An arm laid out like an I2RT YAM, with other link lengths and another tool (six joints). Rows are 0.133 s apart.
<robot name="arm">
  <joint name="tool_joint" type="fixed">
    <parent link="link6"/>
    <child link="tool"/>
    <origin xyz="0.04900 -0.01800 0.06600" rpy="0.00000 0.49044 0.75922"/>
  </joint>
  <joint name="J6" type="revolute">
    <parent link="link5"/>
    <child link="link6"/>
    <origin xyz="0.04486 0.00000 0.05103" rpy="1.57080 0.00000 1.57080"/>
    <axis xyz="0 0 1"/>
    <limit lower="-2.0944" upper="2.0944"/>
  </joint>
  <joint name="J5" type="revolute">
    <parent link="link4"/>
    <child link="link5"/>
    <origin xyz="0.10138 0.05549 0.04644" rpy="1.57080 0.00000 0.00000"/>
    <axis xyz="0 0 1"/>
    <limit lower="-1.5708" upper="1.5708"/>
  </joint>
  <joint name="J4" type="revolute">
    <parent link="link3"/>
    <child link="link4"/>
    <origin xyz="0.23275 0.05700 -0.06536" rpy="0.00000 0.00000 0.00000"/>
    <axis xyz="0 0 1"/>
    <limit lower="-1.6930" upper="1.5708"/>
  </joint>
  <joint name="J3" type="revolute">
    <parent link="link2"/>
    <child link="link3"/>
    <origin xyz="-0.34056 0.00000 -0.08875" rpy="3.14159 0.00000 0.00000"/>
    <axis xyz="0 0 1"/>
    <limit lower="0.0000" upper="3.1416"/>
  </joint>
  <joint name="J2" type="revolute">
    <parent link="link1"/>
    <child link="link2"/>
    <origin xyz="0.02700 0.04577 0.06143" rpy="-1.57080 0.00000 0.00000"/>
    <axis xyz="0 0 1"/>
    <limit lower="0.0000" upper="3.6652"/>
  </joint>
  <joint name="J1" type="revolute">
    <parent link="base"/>
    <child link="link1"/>
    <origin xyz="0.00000 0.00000 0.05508" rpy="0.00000 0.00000 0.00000"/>
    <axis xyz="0 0 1"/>
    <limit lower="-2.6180" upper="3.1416"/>
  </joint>
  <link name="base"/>
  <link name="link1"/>
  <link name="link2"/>
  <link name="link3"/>
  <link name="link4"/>
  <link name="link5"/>
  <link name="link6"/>
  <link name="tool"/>
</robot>
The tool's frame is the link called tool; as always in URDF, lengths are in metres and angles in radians.
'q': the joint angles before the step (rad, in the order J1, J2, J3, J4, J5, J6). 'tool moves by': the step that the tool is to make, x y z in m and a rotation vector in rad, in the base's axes. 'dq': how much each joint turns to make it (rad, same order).
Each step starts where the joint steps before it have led.
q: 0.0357 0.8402 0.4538 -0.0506 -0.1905 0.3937
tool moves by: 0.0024 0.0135 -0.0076 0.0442 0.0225 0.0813
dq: 0.0171 0.0124 -0.0105 0.0054 -0.0774 0.0134
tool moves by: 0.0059 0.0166 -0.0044 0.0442 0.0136 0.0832
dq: 0.0346 0.0274 -0.0071 0.0299 -0.0635 0.0199
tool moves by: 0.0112 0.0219 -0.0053 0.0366 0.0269 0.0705
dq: 0.0730 0.0607 -0.0005 0.0519 -0.0155 0.0387
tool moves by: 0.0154 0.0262 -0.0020 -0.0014 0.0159 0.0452
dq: 0.1095 0.0823 0.0153 0.0615 0.0564 0.0326
